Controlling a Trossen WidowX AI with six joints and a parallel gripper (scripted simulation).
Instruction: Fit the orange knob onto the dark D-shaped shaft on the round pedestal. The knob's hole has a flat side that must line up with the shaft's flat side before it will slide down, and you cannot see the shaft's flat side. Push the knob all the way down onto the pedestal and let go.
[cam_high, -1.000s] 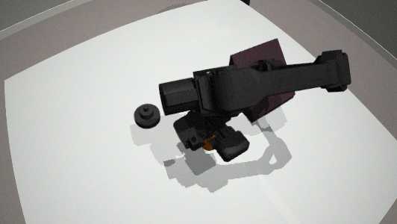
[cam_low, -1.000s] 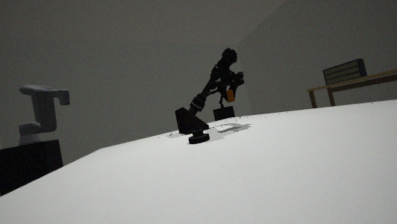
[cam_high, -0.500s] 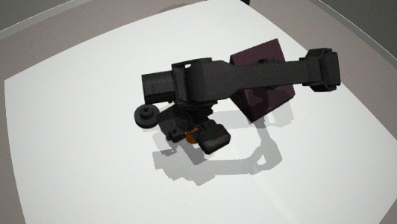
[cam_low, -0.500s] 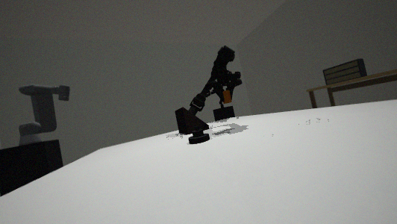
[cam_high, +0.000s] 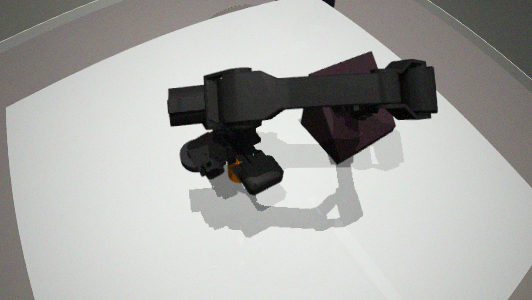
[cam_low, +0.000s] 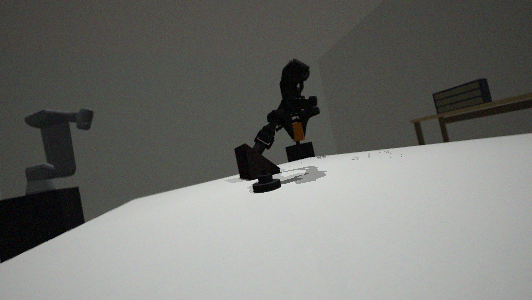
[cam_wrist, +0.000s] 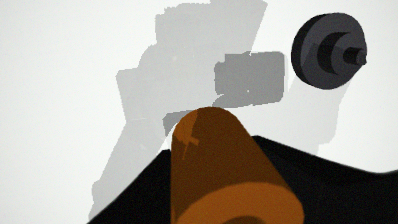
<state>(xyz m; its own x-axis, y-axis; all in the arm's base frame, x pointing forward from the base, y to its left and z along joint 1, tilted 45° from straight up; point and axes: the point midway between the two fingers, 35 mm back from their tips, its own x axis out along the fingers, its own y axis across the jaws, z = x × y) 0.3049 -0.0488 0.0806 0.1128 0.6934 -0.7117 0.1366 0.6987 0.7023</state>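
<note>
The dark pedestal is 160 mm to the right of my gripper tip and 100 mm below it. The rest, counted from my gripper tip: orange knob 20 mm above.
</note>
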